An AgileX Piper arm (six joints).
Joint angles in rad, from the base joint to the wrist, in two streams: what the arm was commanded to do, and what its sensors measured. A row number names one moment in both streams.
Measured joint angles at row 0:
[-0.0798 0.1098 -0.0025 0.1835 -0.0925 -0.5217]
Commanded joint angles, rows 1 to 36:
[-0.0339 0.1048 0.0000 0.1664 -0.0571 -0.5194]
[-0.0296 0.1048 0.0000 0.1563 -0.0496 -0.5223]
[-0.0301 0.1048 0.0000 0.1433 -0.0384 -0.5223]
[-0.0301 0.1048 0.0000 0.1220 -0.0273 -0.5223]
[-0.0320 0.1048 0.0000 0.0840 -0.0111 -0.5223]
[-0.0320 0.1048 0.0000 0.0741 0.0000 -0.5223]
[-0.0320 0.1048 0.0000 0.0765 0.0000 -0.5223]
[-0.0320 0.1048 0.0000 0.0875 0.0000 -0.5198]
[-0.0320 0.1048 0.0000 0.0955 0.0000 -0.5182]
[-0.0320 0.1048 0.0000 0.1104 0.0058 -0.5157]
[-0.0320 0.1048 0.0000 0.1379 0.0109 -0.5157]
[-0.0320 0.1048 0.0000 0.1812 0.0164 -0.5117]
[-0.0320 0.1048 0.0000 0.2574 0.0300 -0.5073]
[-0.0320 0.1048 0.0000 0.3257 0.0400 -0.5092]
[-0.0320 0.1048 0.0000 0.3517 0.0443 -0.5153]
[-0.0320 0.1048 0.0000 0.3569 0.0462 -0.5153]
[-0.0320 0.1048 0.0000 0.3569 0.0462 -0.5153]
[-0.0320 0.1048 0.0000 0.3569 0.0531 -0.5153]
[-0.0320 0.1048 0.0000 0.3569 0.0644 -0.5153]
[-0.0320 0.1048 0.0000 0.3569 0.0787 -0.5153]
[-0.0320 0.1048 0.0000 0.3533 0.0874 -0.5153]
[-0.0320 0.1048 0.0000 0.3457 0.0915 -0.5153]
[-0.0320 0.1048 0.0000 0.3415 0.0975 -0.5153]
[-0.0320 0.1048 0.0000 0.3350 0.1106 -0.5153]
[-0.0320 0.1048 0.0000 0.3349 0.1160 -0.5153]
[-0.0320 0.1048 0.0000 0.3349 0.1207 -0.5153]
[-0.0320 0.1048 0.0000 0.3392 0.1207 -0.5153]
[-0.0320 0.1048 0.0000 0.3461 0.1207 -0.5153]
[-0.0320 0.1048 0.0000 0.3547 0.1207 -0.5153]
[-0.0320 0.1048 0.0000 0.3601 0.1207 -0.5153]
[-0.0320 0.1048 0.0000 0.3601 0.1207 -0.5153]
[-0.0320 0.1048 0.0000 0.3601 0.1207 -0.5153]
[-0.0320 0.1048 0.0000 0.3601 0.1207 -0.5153]
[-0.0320 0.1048 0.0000 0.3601 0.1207 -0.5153]
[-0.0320 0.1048 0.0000 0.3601 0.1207 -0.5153]
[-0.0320 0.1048 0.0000 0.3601 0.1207 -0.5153]
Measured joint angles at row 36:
[-0.0352 0.1098 -0.0025 0.3554 0.1194 -0.5145]
